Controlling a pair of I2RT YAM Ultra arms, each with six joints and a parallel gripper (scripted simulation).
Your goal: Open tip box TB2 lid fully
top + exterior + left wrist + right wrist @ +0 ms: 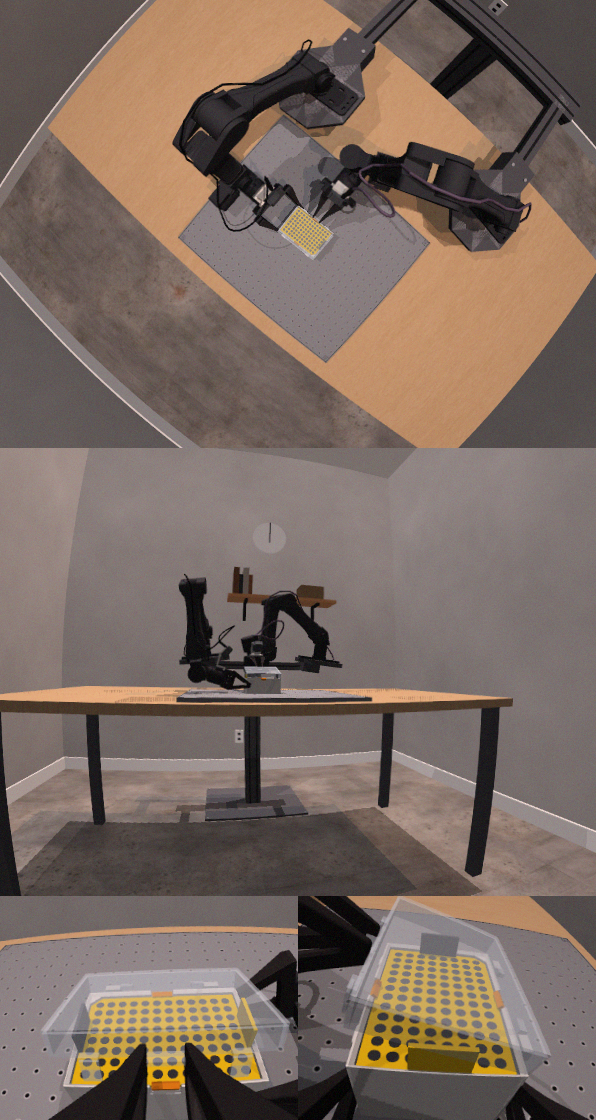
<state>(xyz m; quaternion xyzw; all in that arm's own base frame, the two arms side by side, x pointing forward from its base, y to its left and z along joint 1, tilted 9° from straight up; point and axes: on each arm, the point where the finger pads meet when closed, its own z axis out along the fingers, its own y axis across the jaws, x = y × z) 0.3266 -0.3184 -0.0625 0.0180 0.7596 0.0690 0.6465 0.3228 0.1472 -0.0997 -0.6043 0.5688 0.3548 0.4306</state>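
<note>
The holed insert lies 5 cm ahead of my left hand and 3 cm below it. From my left hand the other things lie so: tip box (5 cm ahead, 4 cm below).
The tip box lies 5 cm to the left of my right hand and 2 cm above it. From my right hand the other things lie so: holed insert: 5 cm to the left, 3 cm above.
</note>
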